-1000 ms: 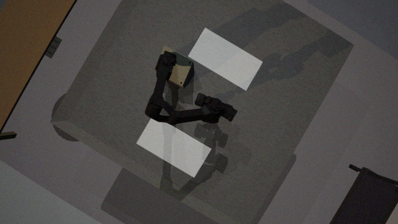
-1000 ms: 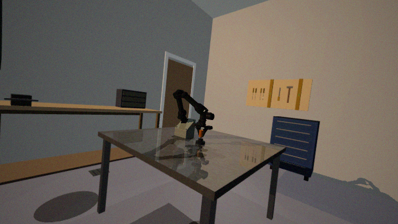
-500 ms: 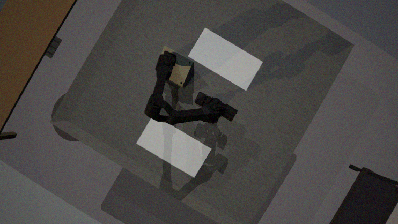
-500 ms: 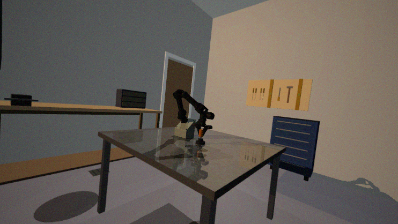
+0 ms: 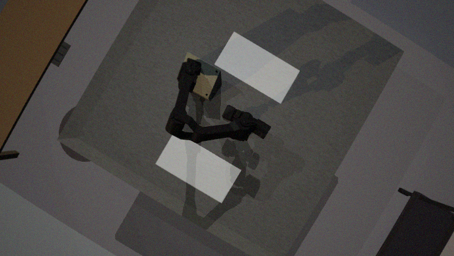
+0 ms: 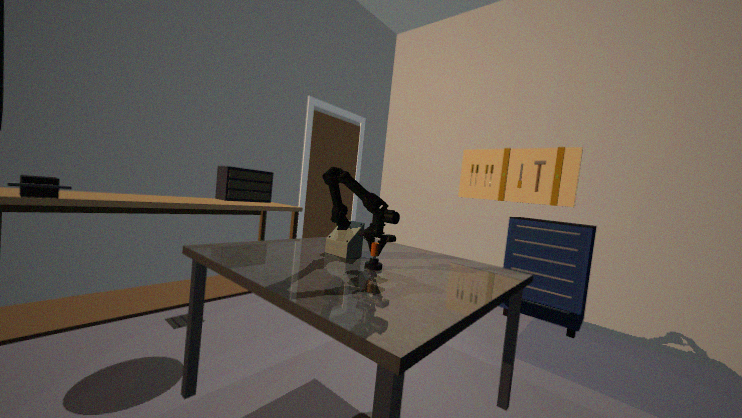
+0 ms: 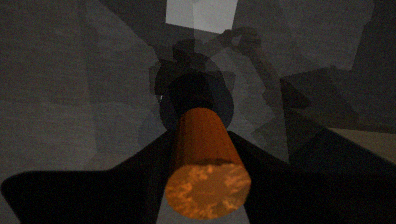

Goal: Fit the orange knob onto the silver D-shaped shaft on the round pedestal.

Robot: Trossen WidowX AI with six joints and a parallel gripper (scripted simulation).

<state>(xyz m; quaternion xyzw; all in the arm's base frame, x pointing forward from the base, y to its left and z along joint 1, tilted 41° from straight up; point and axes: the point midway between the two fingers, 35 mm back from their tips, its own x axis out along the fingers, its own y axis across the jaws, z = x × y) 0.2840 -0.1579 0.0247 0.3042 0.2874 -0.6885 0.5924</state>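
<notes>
My gripper tip is 3 cm below the orange knob. Round my gripper tip: dark round pedestal 4 cm below.
</notes>
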